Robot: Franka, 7 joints.
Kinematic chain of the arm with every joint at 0, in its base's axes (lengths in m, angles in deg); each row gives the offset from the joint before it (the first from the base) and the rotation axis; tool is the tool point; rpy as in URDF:
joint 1: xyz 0 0 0.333 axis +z
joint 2: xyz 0 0 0 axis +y
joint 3: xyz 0 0 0.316 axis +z
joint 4: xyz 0.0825 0 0 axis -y
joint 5: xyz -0.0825 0 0.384 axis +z
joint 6: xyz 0 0 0 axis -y
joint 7: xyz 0.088 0 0 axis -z
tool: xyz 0 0 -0.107 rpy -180 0 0
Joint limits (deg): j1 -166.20..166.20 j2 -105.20..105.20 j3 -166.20..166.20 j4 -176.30..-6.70 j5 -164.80..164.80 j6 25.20..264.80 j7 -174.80..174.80
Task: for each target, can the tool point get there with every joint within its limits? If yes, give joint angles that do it. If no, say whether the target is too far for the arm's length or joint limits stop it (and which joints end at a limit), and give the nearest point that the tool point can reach.
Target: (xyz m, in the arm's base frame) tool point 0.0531 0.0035 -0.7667
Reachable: no: too far | nearest point 0.1563 0.0103 -0.3454 | short by 0.434 m
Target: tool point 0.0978 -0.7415 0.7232
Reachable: yes | joints -87.13 37.23 6.11 -40.32 -107.73 150.25 -76.93
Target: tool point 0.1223 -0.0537 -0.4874
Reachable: no: joint limits stop it (at a limit: joint 2) | nearest point 0.1515 -0.0665 -0.3475 | short by 0.143 m
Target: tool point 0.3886 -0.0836 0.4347
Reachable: yes | joints -103.38 46.71 82.45 -148.54 -72.11 235.34 -138.78
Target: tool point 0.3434 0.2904 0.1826
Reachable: yes | joints 123.25 77.81 -62.31 -129.22 134.68 183.43 47.71
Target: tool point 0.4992 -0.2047 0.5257
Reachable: yes | joints -120.36 4.36 88.06 -112.23 -106.91 195.26 -57.50
